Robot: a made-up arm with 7 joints.
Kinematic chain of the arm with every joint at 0, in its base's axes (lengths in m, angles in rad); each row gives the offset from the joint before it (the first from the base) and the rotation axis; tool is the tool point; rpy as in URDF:
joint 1: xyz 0 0 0.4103 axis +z
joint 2: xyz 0 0 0 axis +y
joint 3: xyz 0 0 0.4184 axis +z
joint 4: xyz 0.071 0 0 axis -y
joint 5: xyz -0.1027 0 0.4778 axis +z
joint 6: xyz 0 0 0 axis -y
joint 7: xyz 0.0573 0 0 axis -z
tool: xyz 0 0 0 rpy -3.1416 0 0
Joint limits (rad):
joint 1: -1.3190..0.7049
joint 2: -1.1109..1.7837
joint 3: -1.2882..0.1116
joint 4: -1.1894..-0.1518
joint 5: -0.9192..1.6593
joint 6: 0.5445..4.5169
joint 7: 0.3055..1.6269
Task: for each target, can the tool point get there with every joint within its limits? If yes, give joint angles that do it. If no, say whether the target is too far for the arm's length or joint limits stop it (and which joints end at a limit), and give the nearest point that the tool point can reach.
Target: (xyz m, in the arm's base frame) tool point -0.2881 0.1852 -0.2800
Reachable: no: joint limits stop it (at a limit: joint 1, joint 2, joint 3, joint 4, joint 6) | nearest point 0.3599 0.4040 -0.2333 | short by 0.686 m
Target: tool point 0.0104 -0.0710 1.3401
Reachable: yes | joints -0.4096 0.0425 -1.0402 -0.2558 0.6171 2.9158 0.9494
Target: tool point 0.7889 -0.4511 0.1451
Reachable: yes | joints -0.4376 1.5085 -0.2417 -0.6518 0.1974 1.1351 0.7972
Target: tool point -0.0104 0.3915 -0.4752
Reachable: no: joint limits stop it (at a limit: joint 1, joint 2, joint 3, joint 4, joint 6) | nearest point 0.3579 0.4116 -0.2320 | short by 0.442 m
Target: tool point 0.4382 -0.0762 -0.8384
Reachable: no: too far | nearest point 0.5555 -0.0966 -0.2574 | short by 0.593 m
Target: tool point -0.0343 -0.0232 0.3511
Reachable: no: joint limits stop it (at a limit: joint 1, joint 2, joint 4, joint 5, joint 6) | nearest point -0.0932 -0.6244 -0.0696 | short by 0.736 m
